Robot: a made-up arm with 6 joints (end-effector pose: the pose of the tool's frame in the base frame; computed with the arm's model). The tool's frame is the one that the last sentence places. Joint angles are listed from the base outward.
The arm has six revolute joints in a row. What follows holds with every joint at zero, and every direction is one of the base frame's.
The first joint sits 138.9 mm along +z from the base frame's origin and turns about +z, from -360 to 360 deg.
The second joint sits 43.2 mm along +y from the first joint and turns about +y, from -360 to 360 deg.
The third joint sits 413.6 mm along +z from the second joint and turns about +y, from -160 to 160 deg.
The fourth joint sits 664.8 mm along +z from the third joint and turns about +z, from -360 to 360 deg.
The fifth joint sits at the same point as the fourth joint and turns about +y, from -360 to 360 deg.
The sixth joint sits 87.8 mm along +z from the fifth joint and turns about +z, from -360 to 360 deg.
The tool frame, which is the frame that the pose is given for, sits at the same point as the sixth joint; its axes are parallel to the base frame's.
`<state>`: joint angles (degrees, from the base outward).
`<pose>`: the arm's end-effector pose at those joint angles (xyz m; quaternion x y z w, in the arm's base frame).
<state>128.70 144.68 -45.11 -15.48 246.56 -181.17</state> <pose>-0.5964 0.6410 -0.2267 0.1677 0.0537 -0.4005 0.8992</pose>
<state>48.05 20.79 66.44 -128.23 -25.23 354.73</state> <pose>0.5418 0.7114 0.5384 -0.7693 -0.1346 -0.3292 0.5308</pose>
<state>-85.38 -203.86 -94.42 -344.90 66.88 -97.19</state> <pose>0.1301 -0.8122 0.0233 -0.0978 0.8879 -0.4327 0.1216</pose>
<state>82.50 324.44 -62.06 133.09 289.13 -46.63</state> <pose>-0.1049 -0.9298 0.4396 -0.2665 0.3617 -0.8614 0.2369</pose>
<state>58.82 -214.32 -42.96 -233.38 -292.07 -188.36</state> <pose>0.3858 0.8472 -0.3090 -0.5207 -0.0252 0.3303 0.7869</pose>
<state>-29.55 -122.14 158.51 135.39 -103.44 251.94</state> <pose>0.0621 -0.0545 0.4017 0.8055 0.3874 -0.1800 0.4107</pose>
